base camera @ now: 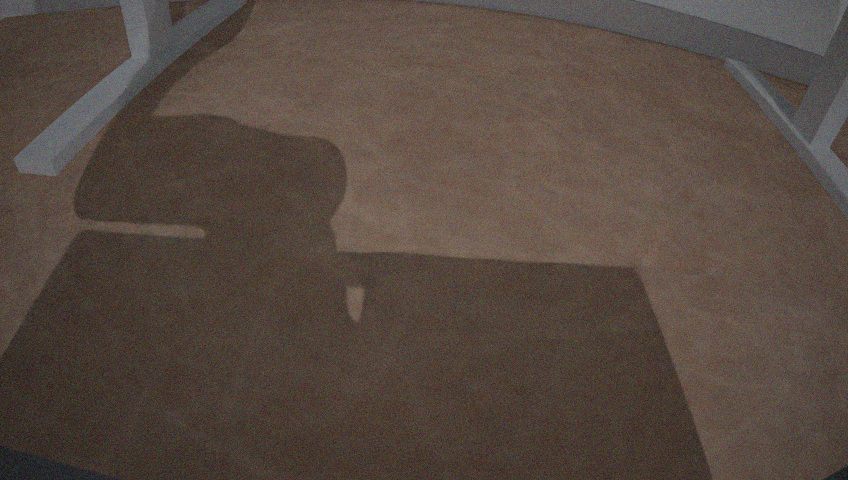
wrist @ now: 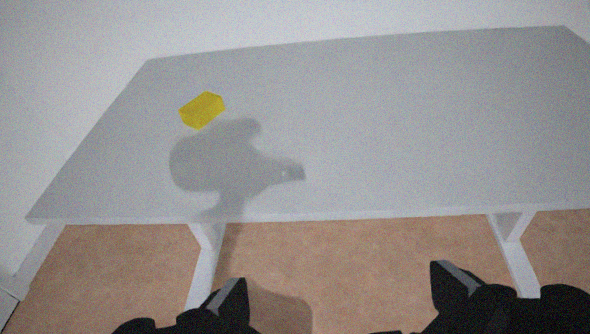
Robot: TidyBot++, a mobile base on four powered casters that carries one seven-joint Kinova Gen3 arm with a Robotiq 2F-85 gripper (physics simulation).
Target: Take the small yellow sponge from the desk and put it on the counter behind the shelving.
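Places are measured from the arm's base along level axes (x back, y right, z up), in metres.
Pixels of known places: gripper, fingertip midpoint: (wrist: 338,290).
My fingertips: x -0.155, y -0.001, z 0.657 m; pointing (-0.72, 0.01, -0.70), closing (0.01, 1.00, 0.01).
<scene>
Behind a point stands the place of what it marks.
The small yellow sponge (wrist: 202,110) {x -0.785, y -0.281, z 0.365 m} lies on the grey desk (wrist: 400,125) {x -0.687, y 0.196, z 0.323 m}, toward its left end and nearer the back edge than the front in the wrist view. My gripper (wrist: 338,290) {x -0.155, y -0.001, z 0.658 m} is open and empty, its two black fingers wide apart at the bottom of the wrist view. In that picture the fingertips show over the floor in front of the desk, lower and to the right of the sponge. The arm's shadow falls on the desk top just below the sponge. The counter and the shelving do not show in either view.
White desk legs show in the wrist view, one at left (wrist: 204,270) and one at right (wrist: 515,265). In the base camera view, the desk's left foot (base camera: 89,113) and right foot (base camera: 773,107) stand on the brown floor (base camera: 476,148) {x -0.618, y 0.066, z -0.397 m}. A pale wall (wrist: 60,60) {x -1.327, y -1.015, z 0.361 m} rises behind the desk.
</scene>
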